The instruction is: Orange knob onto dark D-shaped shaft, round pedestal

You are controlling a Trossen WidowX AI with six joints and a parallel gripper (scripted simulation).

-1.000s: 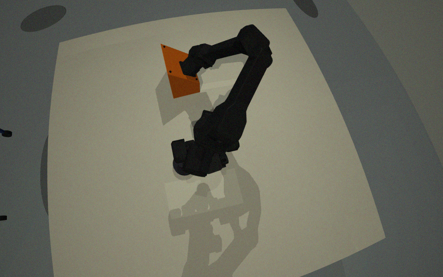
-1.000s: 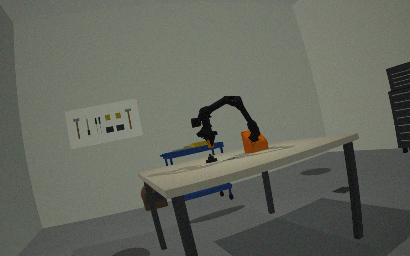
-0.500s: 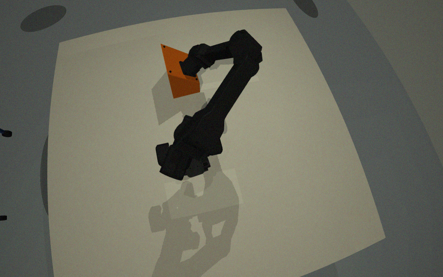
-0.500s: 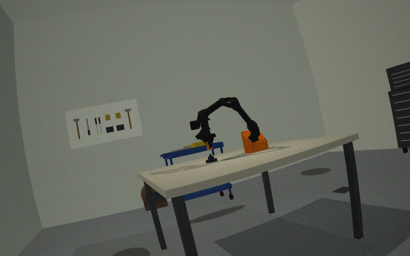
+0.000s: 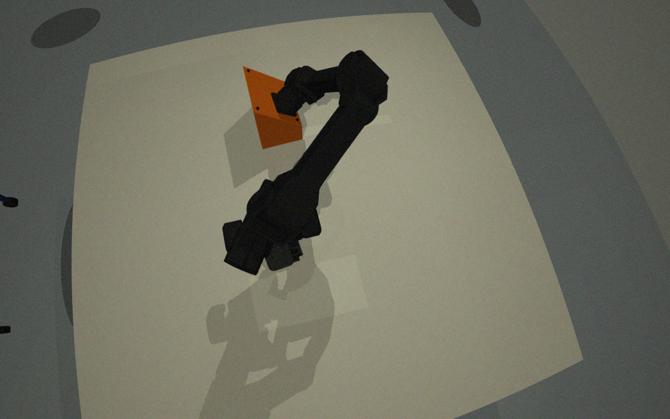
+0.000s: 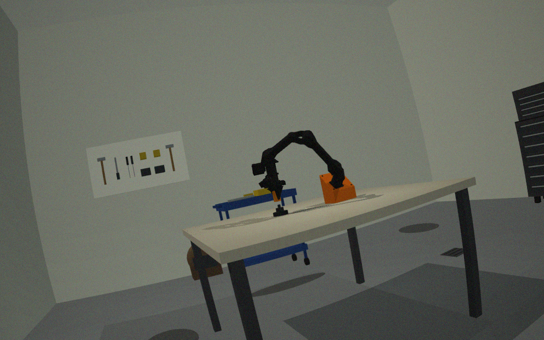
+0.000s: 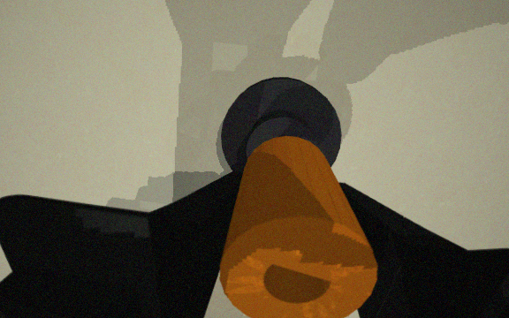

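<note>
My gripper tip is now 60 mm above the dark round pedestal. From my gripper tip the other things lie so: orange knob (20 mm above).
</note>
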